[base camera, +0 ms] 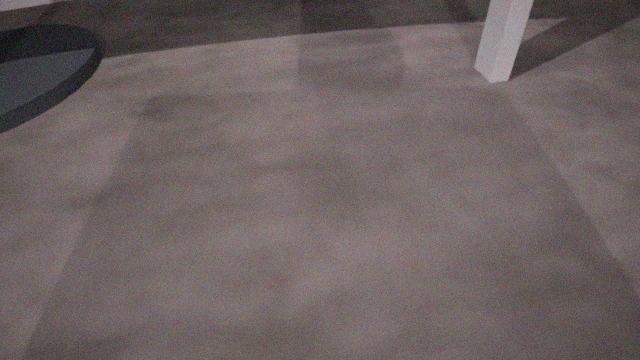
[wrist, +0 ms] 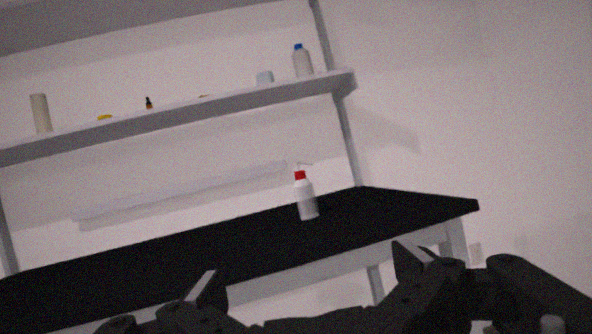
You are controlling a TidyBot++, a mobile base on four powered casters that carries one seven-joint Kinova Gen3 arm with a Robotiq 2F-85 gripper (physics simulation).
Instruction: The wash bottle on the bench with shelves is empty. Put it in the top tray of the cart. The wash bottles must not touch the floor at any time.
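Places are measured from the arm's base along level axes (x ahead, y left, z up), in millimetres.
Where they show: gripper, fingertip midpoint: [wrist: 309, 273].
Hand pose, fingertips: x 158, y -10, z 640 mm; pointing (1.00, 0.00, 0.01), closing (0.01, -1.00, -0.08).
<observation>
After its pixels a point has its place.
A white wash bottle [wrist: 306, 200] {x 921, y -16, z 574 mm} with a red cap and a thin nozzle stands upright on the black top of the bench [wrist: 200, 250] {x 849, y 298, z 517 mm}, toward its right end, in the wrist view. My gripper [wrist: 309, 273] {x 158, y -10, z 640 mm} is open and empty, with its two fingers wide apart at the bottom of the wrist view. The bottle appears above and beyond the space between the fingers, apart from them. The cart does not show in either view.
A shelf [wrist: 185, 116] over the bench holds a blue-capped bottle [wrist: 302, 62] {x 1253, y -130, z 1067 mm}, a beige cylinder [wrist: 41, 113] {x 1070, y 837, z 1077 mm} and small items. In the base camera view, a white leg [base camera: 502, 42] {x 698, y -316, z -319 mm} stands at the upper right and a dark round stool base [base camera: 45, 75] at the upper left.
</observation>
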